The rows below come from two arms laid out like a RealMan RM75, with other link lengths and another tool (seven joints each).
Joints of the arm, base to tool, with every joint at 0 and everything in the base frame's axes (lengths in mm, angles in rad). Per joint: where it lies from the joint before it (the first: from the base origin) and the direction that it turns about. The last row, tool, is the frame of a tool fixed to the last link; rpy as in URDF.
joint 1: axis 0 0 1 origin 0.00 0.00 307.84
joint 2: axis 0 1 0 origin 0.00 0.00 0.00
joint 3: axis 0 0 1 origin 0.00 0.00 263.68
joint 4: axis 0 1 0 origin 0.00 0.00 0.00
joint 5: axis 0 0 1 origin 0.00 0.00 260.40
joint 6: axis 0 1 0 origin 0.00 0.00 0.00
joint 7: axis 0 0 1 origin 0.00 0.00 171.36
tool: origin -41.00 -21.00 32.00 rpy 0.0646 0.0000 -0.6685
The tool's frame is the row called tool.
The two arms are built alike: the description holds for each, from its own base.
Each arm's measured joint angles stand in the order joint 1, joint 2, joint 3, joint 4, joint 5, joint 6, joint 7.
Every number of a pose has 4 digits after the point. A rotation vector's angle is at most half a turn.
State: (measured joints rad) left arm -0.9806 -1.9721 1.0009 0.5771 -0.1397 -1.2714 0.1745; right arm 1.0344 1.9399 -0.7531 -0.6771 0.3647 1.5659 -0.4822
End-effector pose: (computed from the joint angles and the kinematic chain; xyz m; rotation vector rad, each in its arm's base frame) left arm -0.3252 0.4595 0.0577 -1.2120 -2.0061 0.3417; right arm 0.2213 0.5363 0.0674 -2.7433 0.7365 -0.4660
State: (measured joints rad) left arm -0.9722 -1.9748 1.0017 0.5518 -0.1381 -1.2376 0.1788; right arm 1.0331 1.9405 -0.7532 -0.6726 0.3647 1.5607 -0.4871
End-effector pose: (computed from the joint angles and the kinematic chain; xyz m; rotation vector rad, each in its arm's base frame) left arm -0.3341 0.4570 0.0525 -1.2078 -2.0049 0.3406; right arm 0.2226 0.5361 0.0662 -2.7444 0.7334 -0.4663
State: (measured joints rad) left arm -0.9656 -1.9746 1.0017 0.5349 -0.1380 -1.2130 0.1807; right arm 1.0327 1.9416 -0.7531 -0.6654 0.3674 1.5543 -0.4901
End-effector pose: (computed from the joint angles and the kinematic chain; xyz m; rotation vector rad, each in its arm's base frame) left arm -0.3407 0.4557 0.0501 -1.2019 -2.0045 0.3357; right arm 0.2234 0.5359 0.0640 -2.7468 0.7338 -0.4624
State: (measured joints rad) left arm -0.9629 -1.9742 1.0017 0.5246 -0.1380 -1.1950 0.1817; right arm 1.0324 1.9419 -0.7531 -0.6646 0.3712 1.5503 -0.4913
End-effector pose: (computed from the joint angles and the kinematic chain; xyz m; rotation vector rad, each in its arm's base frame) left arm -0.3441 0.4560 0.0488 -1.1998 -2.0016 0.3286; right arm 0.2229 0.5365 0.0636 -2.7461 0.7318 -0.4561
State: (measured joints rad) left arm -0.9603 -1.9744 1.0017 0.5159 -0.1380 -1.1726 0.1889; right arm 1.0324 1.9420 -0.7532 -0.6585 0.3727 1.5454 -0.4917
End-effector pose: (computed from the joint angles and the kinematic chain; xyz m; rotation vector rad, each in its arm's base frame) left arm -0.3473 0.4576 0.0477 -1.2058 -1.9919 0.3185; right arm 0.2237 0.5364 0.0622 -2.7465 0.7346 -0.4542
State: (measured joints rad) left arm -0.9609 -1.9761 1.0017 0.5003 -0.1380 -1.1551 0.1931; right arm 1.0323 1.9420 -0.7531 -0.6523 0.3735 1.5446 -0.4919
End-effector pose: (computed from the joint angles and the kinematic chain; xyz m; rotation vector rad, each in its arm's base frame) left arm -0.3500 0.4570 0.0444 -1.2098 -1.9894 0.3184; right arm 0.2247 0.5355 0.0606 -2.7500 0.7399 -0.4545
